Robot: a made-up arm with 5 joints. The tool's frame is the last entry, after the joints. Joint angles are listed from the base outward. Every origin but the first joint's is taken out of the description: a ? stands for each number. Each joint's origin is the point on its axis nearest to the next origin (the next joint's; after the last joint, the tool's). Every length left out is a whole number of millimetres.
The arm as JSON. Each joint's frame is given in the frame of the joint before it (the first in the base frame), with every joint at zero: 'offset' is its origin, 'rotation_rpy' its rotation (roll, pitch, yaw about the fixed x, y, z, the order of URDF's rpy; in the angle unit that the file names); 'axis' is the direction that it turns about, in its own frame. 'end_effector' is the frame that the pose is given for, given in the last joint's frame.
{
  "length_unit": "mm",
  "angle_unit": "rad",
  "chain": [
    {
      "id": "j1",
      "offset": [
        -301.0,
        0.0,
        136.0
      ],
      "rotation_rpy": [
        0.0,
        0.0,
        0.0
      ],
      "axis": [
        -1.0,
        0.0,
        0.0
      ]
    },
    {
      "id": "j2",
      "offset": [
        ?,
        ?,
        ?
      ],
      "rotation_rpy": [
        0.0,
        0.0,
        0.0
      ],
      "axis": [
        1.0,
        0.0,
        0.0
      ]
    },
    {
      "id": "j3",
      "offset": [
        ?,
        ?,
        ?
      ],
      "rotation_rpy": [
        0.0,
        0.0,
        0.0
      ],
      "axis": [
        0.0,
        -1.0,
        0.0
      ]
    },
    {
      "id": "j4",
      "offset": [
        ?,
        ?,
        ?
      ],
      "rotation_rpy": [
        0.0,
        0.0,
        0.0
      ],
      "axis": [
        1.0,
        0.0,
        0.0
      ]
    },
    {
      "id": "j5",
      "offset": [
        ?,
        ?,
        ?
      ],
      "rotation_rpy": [
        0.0,
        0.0,
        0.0
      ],
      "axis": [
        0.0,
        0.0,
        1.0
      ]
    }
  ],
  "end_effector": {
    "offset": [
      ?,
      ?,
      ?
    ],
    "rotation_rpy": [
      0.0,
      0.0,
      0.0
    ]
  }
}
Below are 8 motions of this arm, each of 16 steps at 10 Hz.
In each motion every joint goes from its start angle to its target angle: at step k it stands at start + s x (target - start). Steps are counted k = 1, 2, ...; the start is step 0. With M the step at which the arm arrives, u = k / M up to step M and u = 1 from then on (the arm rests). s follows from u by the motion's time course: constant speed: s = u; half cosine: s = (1 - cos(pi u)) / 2; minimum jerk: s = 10 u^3 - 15 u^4 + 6 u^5.
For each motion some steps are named. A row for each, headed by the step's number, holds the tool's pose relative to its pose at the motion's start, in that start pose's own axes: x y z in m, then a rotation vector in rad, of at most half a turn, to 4 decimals.
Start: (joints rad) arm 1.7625 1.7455 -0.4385 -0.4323 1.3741
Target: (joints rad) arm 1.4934 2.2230 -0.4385 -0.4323 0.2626
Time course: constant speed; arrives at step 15
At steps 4, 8, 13, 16:
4: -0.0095 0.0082 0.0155 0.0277 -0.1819 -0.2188
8: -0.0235 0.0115 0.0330 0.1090 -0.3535 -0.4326
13: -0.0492 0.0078 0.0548 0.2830 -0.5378 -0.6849
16: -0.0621 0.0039 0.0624 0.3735 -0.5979 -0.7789

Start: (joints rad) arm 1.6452 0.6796 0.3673 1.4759 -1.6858
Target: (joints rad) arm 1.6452 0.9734 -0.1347 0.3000 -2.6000
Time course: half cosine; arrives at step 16
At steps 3, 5, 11, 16:
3: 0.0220 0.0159 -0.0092 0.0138 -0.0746 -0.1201
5: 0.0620 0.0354 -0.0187 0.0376 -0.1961 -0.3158
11: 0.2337 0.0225 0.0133 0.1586 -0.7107 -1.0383
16: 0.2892 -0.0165 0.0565 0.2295 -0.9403 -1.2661

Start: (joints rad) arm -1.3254 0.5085 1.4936 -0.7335 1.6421
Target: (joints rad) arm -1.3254 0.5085 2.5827 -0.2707 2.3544
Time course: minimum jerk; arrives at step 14
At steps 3, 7, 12, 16:
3: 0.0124 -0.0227 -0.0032 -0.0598 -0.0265 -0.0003
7: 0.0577 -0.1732 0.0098 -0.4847 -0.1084 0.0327
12: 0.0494 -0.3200 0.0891 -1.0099 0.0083 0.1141
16: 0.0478 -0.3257 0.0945 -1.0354 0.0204 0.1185

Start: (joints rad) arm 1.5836 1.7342 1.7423 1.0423 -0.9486
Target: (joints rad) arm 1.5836 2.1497 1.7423 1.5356 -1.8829
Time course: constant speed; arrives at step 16
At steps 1, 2, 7, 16:
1: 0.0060 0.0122 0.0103 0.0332 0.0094 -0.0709
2: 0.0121 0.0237 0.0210 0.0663 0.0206 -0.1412
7: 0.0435 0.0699 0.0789 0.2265 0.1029 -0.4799
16: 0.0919 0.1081 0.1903 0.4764 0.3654 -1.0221

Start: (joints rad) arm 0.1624 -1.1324 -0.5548 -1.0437 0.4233
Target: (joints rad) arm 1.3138 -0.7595 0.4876 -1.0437 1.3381
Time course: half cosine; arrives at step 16
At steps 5, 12, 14, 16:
5: 0.0482 -0.0270 -0.0275 -0.1618 0.0331 -0.0339
12: 0.1173 -0.2082 -0.0662 -0.7147 0.2383 -0.0349
14: 0.1192 -0.2470 -0.0579 -0.8165 0.2937 -0.0228
16: 0.1193 -0.2606 -0.0536 -0.8524 0.3147 -0.0179

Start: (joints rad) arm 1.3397 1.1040 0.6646 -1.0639 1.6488
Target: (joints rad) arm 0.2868 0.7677 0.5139 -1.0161 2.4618
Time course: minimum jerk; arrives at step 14
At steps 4, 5, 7, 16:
4: 0.0042 0.0132 -0.0046 0.0529 -0.0974 0.1057
5: 0.0081 0.0219 -0.0075 0.0821 -0.1702 0.1798
7: 0.0210 0.0422 -0.0133 0.1246 -0.3647 0.3619
16: 0.0603 0.0740 -0.0147 0.0715 -0.7803 0.6945

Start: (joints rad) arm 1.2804 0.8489 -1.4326 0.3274 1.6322
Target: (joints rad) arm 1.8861 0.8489 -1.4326 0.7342 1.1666
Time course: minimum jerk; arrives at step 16
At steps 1, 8, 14, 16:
1: 0.0008 -0.0004 -0.0001 -0.0005 -0.0007 -0.0023
8: 0.1657 -0.1154 -0.0036 -0.1168 -0.1680 -0.5050
14: 0.2760 -0.2742 0.0126 -0.2500 -0.3621 -0.9628
16: 0.2787 -0.2799 0.0136 -0.2547 -0.3692 -0.9773

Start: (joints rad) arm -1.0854 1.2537 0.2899 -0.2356 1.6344
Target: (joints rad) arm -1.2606 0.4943 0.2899 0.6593 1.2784
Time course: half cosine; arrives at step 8
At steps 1, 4, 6, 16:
1: 0.0091 0.0010 0.0023 -0.0021 -0.0127 -0.0073
4: 0.1164 0.0223 0.0259 0.0033 -0.1673 -0.0943
6: 0.1906 0.0482 0.0391 0.0457 -0.2819 -0.1616
16: 0.2186 0.0605 0.0434 0.0726 -0.3270 -0.1908

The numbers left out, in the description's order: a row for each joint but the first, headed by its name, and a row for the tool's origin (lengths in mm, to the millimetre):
j2: 0.0 -83.0 -22.0
j3: 0.0 49.0 221.0
j4: -118.0 0.0 63.0
j5: 0.0 219.0 -267.0
tool: -16.0 65.0 0.0

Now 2 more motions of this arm.
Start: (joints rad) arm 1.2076 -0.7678 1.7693 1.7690 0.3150
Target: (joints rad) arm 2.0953 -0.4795 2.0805 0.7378 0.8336
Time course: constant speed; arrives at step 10
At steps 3, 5, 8, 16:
3: -0.1094 -0.0716 -0.0415 -0.1764 0.2672 0.2399
5: -0.1812 -0.1289 -0.0456 -0.2683 0.4411 0.4262
8: -0.2703 -0.2269 -0.0239 -0.3737 0.6861 0.7353
16: -0.3102 -0.2976 0.0016 -0.4275 0.8339 0.9558

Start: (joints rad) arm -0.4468 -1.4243 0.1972 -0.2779 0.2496
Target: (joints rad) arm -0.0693 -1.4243 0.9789 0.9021 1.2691
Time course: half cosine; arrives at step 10
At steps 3, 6, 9, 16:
3: 0.0320 0.0449 0.0248 0.1011 -0.2111 0.2052
6: 0.0297 0.1117 0.0728 0.1723 -0.7282 0.8020
9: -0.0261 0.1284 0.0786 0.1192 -1.1025 1.3257
16: -0.0316 0.1283 0.0778 0.1127 -1.1305 1.3680

